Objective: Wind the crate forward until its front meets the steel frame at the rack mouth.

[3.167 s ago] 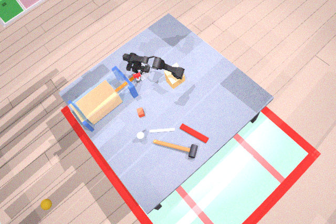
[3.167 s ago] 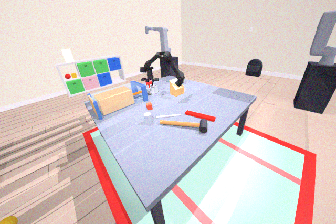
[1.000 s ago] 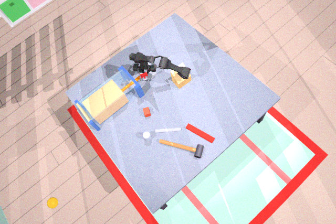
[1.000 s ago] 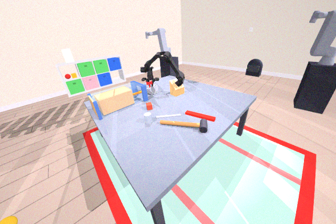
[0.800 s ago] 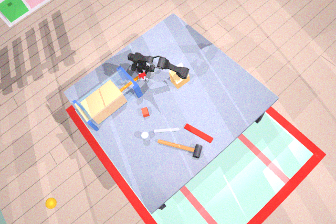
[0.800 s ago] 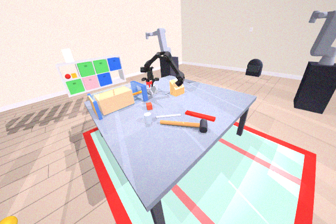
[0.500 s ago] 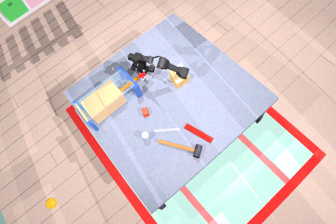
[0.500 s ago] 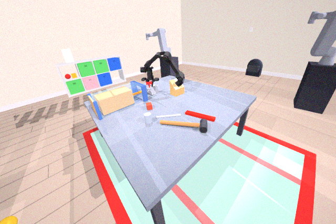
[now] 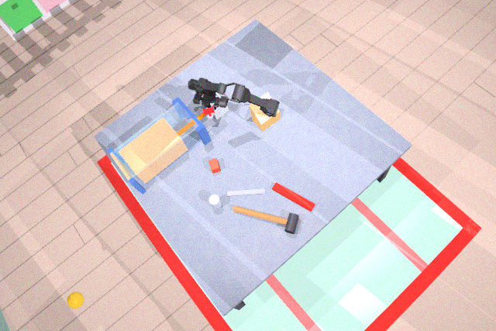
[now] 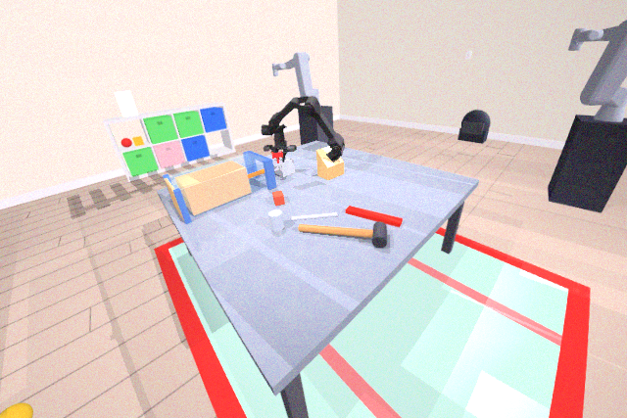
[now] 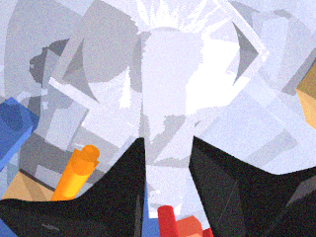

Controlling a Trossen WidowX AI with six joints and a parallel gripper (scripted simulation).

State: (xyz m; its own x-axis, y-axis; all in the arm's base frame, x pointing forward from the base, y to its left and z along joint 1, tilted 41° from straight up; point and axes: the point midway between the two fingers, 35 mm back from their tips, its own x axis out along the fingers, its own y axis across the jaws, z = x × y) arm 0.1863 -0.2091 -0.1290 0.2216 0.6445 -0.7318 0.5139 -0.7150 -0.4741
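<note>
Right now my gripper tip is 20 mm below the white crank handle, 10 mm to the right of it and 10 mm short of it. The rest, counted from my gripper tip: white bar 450 mm to the left, 210 mm ahead, 90 mm below; then red knob 50 mm above, 40 mm ahead, 30 mm to the left; then white winch 60 mm below, 60 mm behind, 30 mm to the right.
</note>
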